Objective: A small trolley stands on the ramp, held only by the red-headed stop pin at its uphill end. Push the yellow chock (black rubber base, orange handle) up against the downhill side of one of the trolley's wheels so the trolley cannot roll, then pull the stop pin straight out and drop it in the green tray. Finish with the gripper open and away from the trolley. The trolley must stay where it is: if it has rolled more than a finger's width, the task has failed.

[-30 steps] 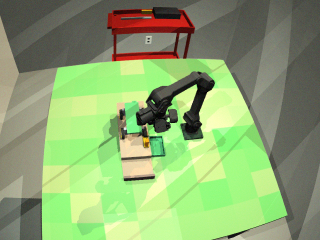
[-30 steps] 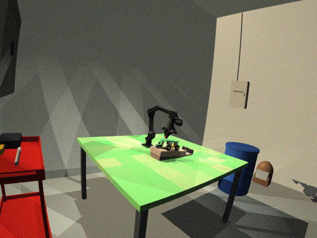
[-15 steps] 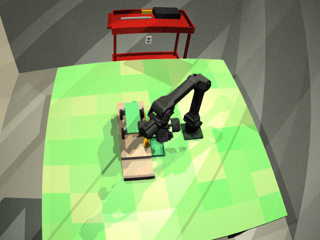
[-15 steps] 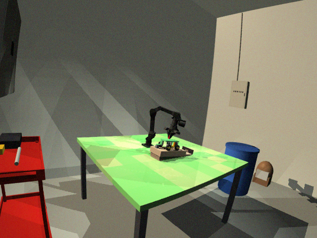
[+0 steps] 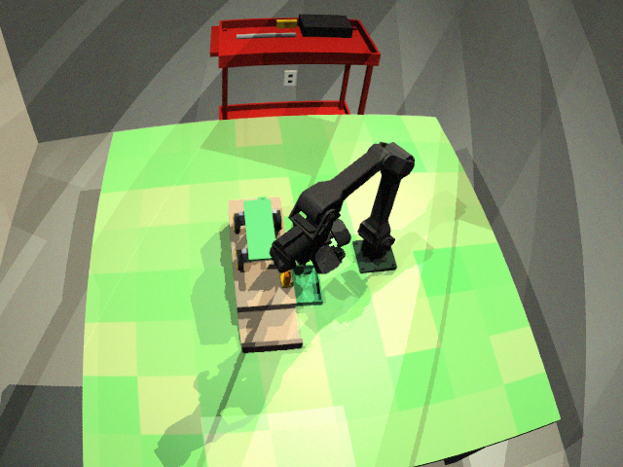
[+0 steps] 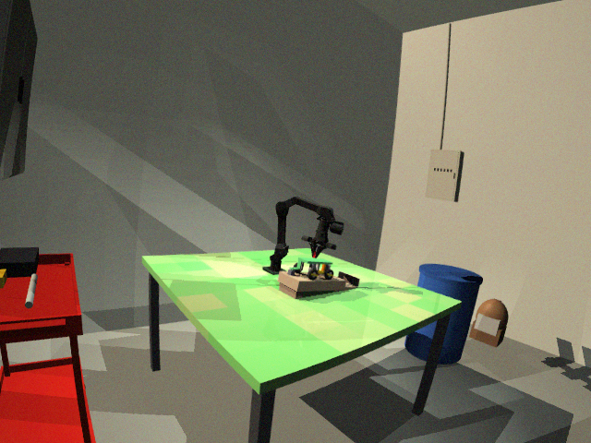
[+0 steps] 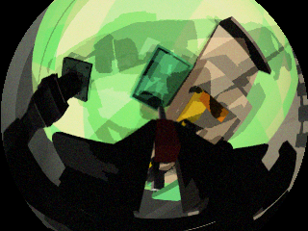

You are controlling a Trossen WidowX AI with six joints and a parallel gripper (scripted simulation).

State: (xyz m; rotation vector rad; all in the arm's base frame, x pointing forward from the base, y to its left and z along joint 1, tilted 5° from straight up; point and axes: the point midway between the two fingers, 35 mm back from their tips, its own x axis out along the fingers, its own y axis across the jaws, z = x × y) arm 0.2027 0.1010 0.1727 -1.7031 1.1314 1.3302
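Now: gripper tip right at the red-headed stop pin. The rest, counted from my gripper tip: green tray 140 mm below, 10 mm behind; then trolley 110 mm ahead, 90 mm to the right, 20 mm below; then yellow chock 50 mm below, 50 mm ahead, 10 mm to the left.
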